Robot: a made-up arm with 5 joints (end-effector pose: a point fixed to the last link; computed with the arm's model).
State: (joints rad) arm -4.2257 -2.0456 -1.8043 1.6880 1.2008
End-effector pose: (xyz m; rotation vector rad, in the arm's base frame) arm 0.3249 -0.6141 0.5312 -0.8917 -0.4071 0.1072
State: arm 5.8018 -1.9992 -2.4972 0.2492 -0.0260
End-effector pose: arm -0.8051 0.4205 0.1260 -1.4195 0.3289 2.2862
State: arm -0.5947 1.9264 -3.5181 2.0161 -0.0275
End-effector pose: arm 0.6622 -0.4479 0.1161 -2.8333 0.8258 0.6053
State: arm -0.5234 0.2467 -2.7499 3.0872 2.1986
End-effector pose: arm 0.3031 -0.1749 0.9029 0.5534 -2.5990 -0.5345
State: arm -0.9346 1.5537 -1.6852 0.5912 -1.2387
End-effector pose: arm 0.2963 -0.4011 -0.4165 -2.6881 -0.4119 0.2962
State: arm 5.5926 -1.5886 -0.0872 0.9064 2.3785
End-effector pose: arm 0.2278 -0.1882 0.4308 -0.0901 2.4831 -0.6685
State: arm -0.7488 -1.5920 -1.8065 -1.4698 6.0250
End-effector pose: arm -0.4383 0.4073 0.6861 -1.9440 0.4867 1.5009
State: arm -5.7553 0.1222 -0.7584 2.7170 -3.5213
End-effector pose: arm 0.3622 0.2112 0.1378 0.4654 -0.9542 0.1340
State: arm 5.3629 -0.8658 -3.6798 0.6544 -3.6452
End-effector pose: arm -0.4883 0.6416 0.4324 -0.1684 -0.7965 -1.3519
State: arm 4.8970 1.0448 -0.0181 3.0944 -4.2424
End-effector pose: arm -0.0151 0.0807 0.0206 0.1790 1.2461 -2.2363
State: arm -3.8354 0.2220 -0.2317 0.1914 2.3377
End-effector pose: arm -0.2155 0.1792 -0.1031 3.0067 0.1657 0.2009
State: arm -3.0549 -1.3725 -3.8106 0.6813 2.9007
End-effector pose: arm 0.7614 0.0662 -0.0505 1.8782 0.3104 2.3467
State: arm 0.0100 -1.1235 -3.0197 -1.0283 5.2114
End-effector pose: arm -0.7828 -0.0078 0.5053 -1.9653 -1.1804 1.2280
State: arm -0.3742 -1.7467 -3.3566 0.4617 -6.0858
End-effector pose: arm -0.7506 0.2948 -0.1352 -1.9741 0.5801 2.2000
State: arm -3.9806 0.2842 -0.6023 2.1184 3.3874
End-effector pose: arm -0.2272 0.2530 -0.0120 1.4652 -0.8831 2.0623
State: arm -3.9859 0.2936 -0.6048 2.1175 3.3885
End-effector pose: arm -0.2253 0.2535 -0.0147 1.4552 -0.8834 2.0636
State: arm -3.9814 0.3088 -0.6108 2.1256 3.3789
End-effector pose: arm -0.2259 0.2519 -0.0181 1.4427 -0.8620 2.0722
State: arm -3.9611 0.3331 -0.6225 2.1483 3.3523
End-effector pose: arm -0.2305 0.2468 -0.0223 1.4248 -0.8066 2.0920
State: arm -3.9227 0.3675 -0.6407 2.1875 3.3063
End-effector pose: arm -0.2395 0.2375 -0.0276 1.3972 -0.7149 2.1233
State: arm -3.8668 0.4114 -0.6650 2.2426 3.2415
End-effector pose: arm -0.2524 0.2237 -0.0340 1.3536 -0.5925 2.1634
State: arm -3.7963 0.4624 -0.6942 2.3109 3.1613
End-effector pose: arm -0.2678 0.2056 -0.0410 1.2889 -0.4519 2.2083
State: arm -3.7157 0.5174 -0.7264 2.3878 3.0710
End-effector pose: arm -0.2842 0.1838 -0.0486 1.2019 -0.3091 2.2532
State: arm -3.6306 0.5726 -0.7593 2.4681 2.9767
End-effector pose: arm -0.2999 0.1596 -0.0563 1.0967 -0.1793 2.2942
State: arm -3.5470 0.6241 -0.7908 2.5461 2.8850
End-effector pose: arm -0.3137 0.1346 -0.0635 0.9837 -0.0733 2.3283
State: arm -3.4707 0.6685 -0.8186 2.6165 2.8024
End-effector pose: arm -0.3249 0.1110 -0.0697 0.8751 0.0044 2.3550
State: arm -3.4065 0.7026 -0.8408 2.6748 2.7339
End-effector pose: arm -0.3333 0.0904 -0.0744 0.7829 0.0560 2.3743
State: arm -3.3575 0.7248 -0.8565 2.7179 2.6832
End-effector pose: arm -0.3394 0.0744 -0.0770 0.7159 0.0872 2.3875
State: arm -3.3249 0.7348 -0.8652 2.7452 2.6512
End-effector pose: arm -0.3436 0.0637 -0.0775 0.6766 0.1047 2.3961
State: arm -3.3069 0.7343 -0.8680 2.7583 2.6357
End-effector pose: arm -0.3465 0.0578 -0.0760 0.6627 0.1140 2.4012
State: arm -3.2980 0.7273 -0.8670 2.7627 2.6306
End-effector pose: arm -0.3487 0.0550 -0.0733 0.6645 0.1191 2.4044
